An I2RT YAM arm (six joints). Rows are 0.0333 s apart.
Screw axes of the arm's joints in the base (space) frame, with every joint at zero. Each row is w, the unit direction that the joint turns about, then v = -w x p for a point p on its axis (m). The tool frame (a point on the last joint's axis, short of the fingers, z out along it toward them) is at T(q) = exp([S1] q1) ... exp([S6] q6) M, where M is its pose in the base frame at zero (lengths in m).
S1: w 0 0 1 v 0 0 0
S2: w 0 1 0 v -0.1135 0 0.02
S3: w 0 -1 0 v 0.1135 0 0.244
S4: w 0 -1 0 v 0.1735 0 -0.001
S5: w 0 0 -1 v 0 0.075 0
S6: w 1 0 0 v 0 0.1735 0
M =
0 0 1 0.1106
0 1 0 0
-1 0 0 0.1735
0 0 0 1
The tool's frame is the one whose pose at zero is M.
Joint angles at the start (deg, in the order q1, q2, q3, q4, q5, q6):
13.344, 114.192, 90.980, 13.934, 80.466, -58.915
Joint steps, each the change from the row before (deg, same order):
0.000, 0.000, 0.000, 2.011, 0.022, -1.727
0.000, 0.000, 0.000, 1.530, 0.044, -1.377
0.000, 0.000, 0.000, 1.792, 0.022, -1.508
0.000, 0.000, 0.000, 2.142, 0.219, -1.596
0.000, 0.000, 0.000, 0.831, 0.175, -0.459
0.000, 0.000, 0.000, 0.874, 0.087, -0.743
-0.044, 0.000, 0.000, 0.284, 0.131, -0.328
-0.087, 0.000, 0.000, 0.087, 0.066, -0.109
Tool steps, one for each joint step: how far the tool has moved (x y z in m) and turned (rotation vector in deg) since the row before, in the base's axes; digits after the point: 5 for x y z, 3 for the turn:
0.00038, 0.00009, 0.00278, -0.207, -0.365, 0.019
0.00021, 0.00005, 0.00212, -0.185, -0.220, -0.018
0.00019, 0.00004, 0.00249, -0.172, -0.354, -0.001
0.00002, -0.00002, 0.00299, -0.131, -0.614, -0.206
-0.00007, -0.00004, 0.00116, 0.012, -0.385, -0.173
-0.00004, -0.00002, 0.00121, -0.082, -0.163, -0.086
-0.00002, -0.00038, 0.00039, -0.059, 0.027, -0.175
0.00007, -0.00070, 0.00012, -0.021, 0.016, -0.153

